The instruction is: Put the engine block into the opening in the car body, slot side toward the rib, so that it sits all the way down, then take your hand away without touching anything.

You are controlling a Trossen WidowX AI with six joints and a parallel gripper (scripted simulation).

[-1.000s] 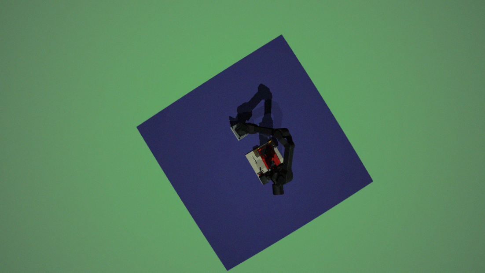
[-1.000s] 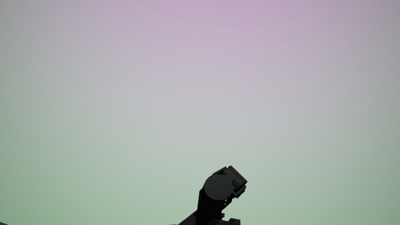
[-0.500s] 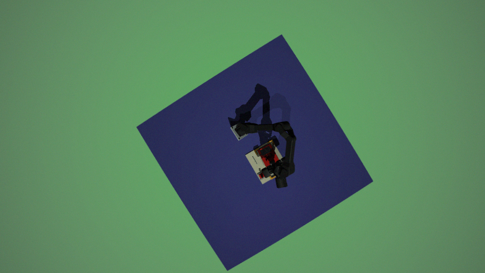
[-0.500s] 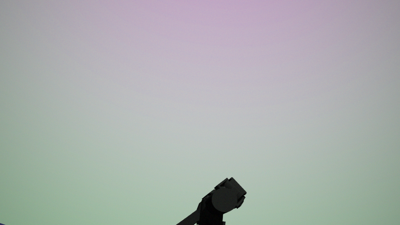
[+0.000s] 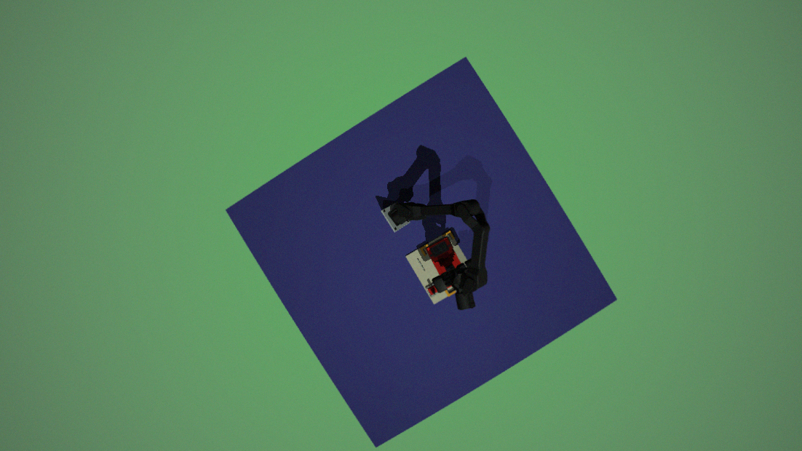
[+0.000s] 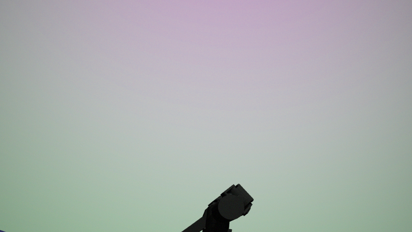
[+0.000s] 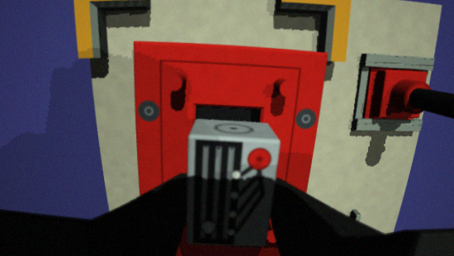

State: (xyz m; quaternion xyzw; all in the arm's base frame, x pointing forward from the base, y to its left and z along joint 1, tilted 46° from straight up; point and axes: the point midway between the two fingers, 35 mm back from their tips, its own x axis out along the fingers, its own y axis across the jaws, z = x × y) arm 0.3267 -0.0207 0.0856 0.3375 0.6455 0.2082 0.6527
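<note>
My gripper tip is now 1 cm above the grey engine block. Round my gripper tip: grey fixture (2 cm behind, 1 cm to the right, 5 cm below).
</note>
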